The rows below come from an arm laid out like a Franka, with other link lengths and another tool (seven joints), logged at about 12 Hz.
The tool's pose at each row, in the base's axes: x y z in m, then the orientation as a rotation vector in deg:
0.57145, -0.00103, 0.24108, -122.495, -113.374, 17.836
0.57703, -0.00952, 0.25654, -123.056, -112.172, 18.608
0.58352, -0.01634, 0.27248, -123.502, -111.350, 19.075
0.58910, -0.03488, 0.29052, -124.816, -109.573, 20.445
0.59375, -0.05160, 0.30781, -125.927, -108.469, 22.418
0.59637, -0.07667, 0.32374, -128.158, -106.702, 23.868
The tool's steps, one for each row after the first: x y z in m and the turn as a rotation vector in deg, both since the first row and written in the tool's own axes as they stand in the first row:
-0.00822, 0.00139, -0.01652, 0.611, -0.058, 0.874
-0.01471, 0.00338, -0.03374, 0.965, -0.092, 1.501
-0.03298, 0.00476, -0.05283, 1.650, -0.524, 3.075
-0.04949, 0.00534, -0.07092, 2.300, -1.565, 4.300
-0.07447, 0.00503, -0.08720, 2.407, -2.459, 6.346

